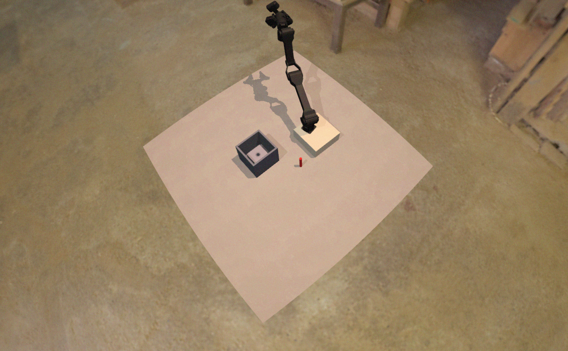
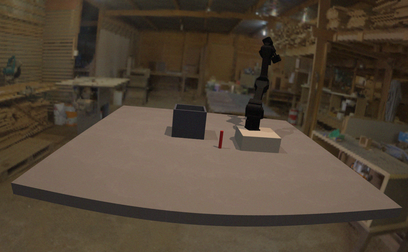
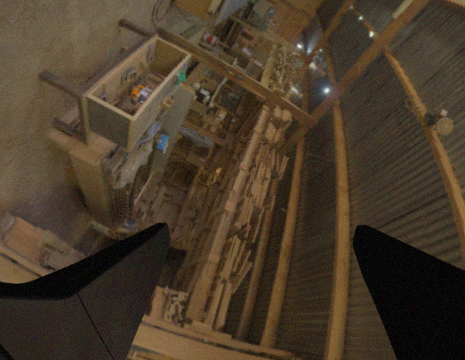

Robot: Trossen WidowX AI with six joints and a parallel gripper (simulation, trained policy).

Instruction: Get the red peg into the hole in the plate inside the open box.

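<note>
Now: the red peg 560 mm to the left of my gripper tip, 530 mm ahead of it and 500 mm below it. Also, from my gripper tip: plate 640 mm ahead, 490 mm below, 350 mm to the left.
</note>
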